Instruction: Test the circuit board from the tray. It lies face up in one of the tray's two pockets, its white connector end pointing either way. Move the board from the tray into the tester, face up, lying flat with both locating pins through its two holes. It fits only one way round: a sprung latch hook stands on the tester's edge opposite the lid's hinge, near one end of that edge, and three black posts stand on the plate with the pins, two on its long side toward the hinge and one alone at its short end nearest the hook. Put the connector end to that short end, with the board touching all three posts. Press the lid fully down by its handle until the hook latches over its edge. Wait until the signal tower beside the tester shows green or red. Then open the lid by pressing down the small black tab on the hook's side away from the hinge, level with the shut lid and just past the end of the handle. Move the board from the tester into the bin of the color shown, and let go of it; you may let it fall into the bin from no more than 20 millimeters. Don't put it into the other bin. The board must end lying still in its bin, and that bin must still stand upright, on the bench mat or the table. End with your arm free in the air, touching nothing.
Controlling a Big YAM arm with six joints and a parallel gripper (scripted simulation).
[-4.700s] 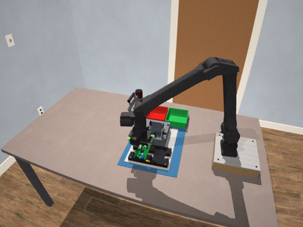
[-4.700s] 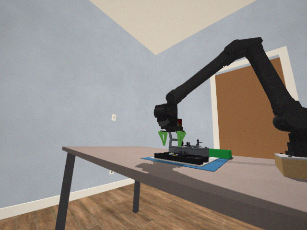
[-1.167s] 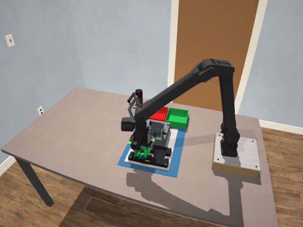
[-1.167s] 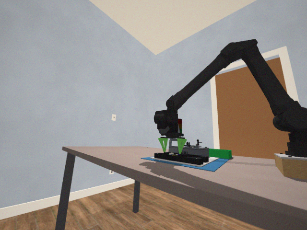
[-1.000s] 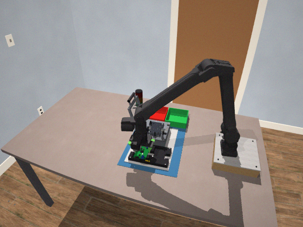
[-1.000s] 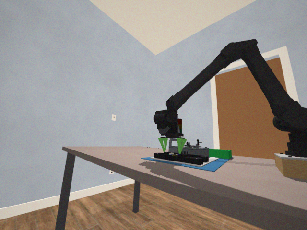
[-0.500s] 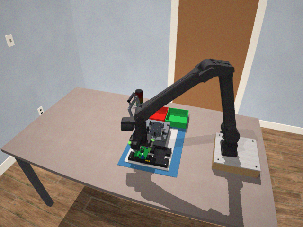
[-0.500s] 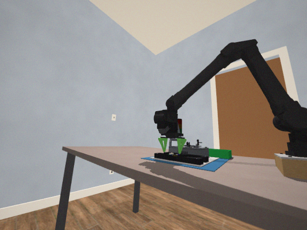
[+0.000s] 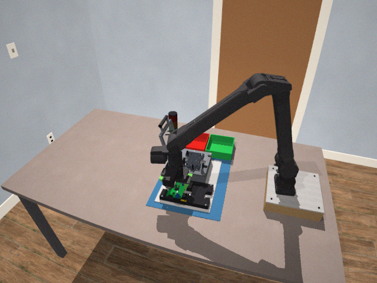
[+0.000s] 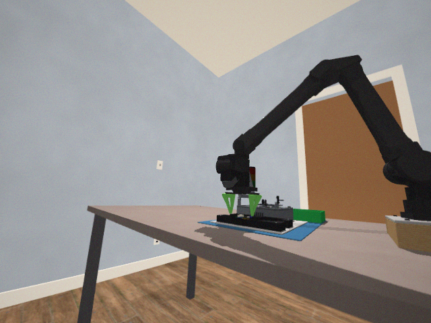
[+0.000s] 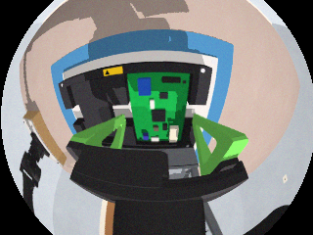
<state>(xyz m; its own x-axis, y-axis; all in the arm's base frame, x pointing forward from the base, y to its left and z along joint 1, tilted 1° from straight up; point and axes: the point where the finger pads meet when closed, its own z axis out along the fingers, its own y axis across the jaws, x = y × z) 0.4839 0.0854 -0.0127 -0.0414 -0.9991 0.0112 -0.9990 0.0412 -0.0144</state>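
My gripper is now 2 cm above the green circuit board. The rest, counted from my hand: red bin (37 cm to the right, 2 cm below, 1 cm behind); then tester plate (16 cm to the right, 4 cm behind, 3 cm above); then tester lid (17 cm to the right, 14 cm above, 8 cm ahead).
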